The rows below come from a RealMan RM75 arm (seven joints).
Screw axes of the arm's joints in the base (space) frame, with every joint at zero. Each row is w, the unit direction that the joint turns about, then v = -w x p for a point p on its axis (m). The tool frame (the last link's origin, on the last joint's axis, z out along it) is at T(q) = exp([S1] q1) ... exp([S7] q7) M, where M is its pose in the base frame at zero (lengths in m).
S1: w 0 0 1 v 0 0 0
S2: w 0 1 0 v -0.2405 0 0
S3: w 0 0 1 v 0 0 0
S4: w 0 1 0 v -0.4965 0 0
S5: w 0 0 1 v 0 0 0
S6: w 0 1 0 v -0.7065 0 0
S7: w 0 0 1 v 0 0 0
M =
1 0 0 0
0 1 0 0
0 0 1 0.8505
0 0 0 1
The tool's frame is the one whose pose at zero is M.
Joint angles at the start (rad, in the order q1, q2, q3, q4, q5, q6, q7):
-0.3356, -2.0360, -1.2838, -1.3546, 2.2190, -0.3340, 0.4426
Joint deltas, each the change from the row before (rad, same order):
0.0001, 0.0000, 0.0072, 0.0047, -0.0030, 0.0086, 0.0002
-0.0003, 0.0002, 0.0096, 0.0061, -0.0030, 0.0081, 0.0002
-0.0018, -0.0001, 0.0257, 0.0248, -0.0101, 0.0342, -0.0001
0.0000, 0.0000, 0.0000, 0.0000, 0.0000, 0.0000, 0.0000
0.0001, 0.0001, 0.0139, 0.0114, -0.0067, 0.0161, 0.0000
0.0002, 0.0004, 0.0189, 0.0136, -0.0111, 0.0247, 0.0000
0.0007, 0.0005, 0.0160, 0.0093, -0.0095, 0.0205, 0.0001
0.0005, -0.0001, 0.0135, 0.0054, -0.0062, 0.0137, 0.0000
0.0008, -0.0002, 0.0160, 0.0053, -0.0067, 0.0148, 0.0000
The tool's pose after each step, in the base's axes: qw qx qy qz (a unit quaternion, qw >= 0); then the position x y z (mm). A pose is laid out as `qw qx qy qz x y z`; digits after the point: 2 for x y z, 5 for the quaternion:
0.37760 -0.84875 -0.30303 -0.21262 -146.12 376.11 -38.00
0.37630 -0.84941 -0.30324 -0.21202 -146.66 375.18 -40.47
0.37647 -0.84851 -0.30552 -0.21205 -149.73 373.73 -46.83
0.37647 -0.84851 -0.30552 -0.21205 -149.73 373.73 -46.83
0.37581 -0.84818 -0.30724 -0.21204 -151.34 372.52 -50.20
0.37560 -0.84703 -0.30935 -0.21395 -152.87 371.04 -54.11
0.37543 -0.84606 -0.31073 -0.21605 -153.78 369.64 -57.12
0.37422 -0.84613 -0.31109 -0.21736 -153.83 368.12 -59.87
0.37242 -0.84651 -0.31127 -0.21869 -153.72 366.13 -63.16

